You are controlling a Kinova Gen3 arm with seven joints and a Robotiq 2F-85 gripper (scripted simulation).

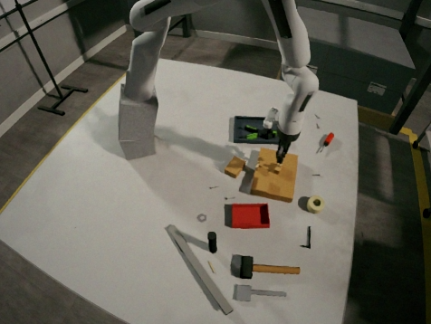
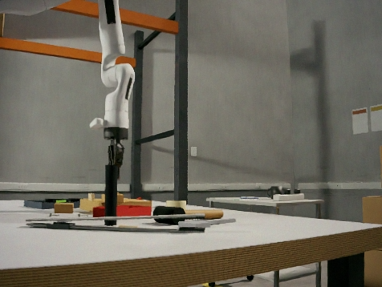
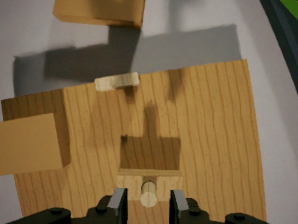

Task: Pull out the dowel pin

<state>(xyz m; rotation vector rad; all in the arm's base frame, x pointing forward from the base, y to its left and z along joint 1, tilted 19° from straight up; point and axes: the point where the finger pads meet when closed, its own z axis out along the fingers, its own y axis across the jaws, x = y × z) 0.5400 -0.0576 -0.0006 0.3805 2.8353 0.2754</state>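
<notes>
My gripper is now 50 mm above the dowel pin. The rest, counted from my hand: pale wooden block 70 mm below; wooden bench board 10 mm behind, 10 mm to the right, 80 mm below; tan wooden block 160 mm behind, 10 mm to the right, 100 mm below.
</notes>
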